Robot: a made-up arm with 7 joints. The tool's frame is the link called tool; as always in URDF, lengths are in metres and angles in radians. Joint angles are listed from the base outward.
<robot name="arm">
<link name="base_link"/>
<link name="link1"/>
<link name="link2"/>
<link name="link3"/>
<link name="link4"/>
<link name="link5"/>
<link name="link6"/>
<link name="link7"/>
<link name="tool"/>
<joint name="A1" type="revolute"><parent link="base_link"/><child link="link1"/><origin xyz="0 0 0.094"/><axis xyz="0 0 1"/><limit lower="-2.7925" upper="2.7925"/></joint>
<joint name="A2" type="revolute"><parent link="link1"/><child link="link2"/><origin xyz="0 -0.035 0.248"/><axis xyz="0 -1 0"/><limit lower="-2.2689" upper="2.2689"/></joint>
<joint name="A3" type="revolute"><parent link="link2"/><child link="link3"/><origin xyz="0 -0.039 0.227"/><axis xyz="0 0 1"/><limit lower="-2.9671" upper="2.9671"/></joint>
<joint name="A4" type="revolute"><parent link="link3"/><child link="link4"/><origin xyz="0.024 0.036 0.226"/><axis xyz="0 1 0"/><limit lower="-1.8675" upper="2.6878"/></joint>
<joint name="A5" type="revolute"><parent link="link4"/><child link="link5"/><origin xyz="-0.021 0.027 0.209"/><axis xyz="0 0 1"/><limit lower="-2.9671" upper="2.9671"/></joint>
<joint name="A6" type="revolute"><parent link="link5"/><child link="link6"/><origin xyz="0 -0.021 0.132"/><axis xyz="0 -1 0"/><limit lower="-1.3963" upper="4.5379"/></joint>
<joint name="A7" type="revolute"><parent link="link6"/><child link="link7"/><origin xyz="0.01 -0.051 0.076"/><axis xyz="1 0 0"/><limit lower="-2.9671" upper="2.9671"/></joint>
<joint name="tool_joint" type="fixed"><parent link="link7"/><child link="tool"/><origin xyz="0 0 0" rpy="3.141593 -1.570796 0"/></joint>
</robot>
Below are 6 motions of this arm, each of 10 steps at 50 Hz.
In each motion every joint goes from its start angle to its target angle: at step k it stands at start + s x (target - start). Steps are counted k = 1, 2, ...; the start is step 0. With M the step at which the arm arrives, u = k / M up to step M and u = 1 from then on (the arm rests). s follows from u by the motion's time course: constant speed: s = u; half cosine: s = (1 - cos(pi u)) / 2; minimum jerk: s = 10 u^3 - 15 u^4 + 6 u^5.
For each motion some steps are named. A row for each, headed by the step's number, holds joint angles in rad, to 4 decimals.
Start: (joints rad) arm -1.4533 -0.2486 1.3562 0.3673 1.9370 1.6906 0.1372
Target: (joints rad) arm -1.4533 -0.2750 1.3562 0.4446 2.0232 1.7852 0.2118
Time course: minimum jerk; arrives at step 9
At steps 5, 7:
5: -1.4533 -0.2645 1.3562 0.4139 1.9890 1.7477 0.1822
7: -1.4533 -0.2730 1.3562 0.4387 2.0166 1.7780 0.2061

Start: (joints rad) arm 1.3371 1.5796 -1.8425 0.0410 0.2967 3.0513 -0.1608
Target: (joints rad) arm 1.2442 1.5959 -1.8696 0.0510 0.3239 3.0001 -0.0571
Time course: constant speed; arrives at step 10
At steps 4, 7, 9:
4: 1.2999 1.5861 -1.8533 0.0450 0.3076 3.0308 -0.1193
7: 1.2721 1.5910 -1.8615 0.0480 0.3157 3.0155 -0.0882
9: 1.2535 1.5943 -1.8669 0.0500 0.3212 3.0052 -0.0675

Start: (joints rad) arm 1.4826 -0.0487 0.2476 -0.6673 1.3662 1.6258 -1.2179
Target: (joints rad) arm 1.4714 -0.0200 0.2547 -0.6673 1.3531 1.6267 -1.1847
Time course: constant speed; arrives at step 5
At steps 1, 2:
1: 1.4804 -0.0430 0.2490 -0.6673 1.3636 1.6260 -1.2113
2: 1.4781 -0.0372 0.2504 -0.6673 1.3610 1.6262 -1.2046

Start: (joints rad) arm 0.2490 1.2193 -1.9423 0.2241 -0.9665 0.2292 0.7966
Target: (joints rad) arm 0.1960 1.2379 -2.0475 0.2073 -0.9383 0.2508 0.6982
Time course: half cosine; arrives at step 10
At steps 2, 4, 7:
2: 0.2439 1.2211 -1.9523 0.2225 -0.9638 0.2313 0.7872
4: 0.2307 1.2257 -1.9786 0.2183 -0.9568 0.2367 0.7626
7: 0.2069 1.2341 -2.0258 0.2108 -0.9441 0.2463 0.7185

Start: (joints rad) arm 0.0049 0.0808 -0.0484 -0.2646 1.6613 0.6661 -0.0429
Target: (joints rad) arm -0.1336 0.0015 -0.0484 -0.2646 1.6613 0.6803 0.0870
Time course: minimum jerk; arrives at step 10
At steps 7, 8, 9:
7: -0.1110 0.0144 -0.0484 -0.2646 1.6613 0.6780 0.0658
8: -0.1256 0.0061 -0.0484 -0.2646 1.6613 0.6795 0.0795
9: -0.1324 0.0022 -0.0484 -0.2646 1.6613 0.6802 0.0859

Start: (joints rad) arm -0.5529 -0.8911 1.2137 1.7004 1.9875 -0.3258 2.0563
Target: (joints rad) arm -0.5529 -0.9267 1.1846 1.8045 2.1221 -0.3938 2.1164
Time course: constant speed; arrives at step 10
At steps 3, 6, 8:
3: -0.5529 -0.9018 1.2050 1.7316 2.0279 -0.3462 2.0743
6: -0.5529 -0.9125 1.1962 1.7629 2.0683 -0.3666 2.0924
8: -0.5529 -0.9196 1.1904 1.7837 2.0952 -0.3802 2.1044

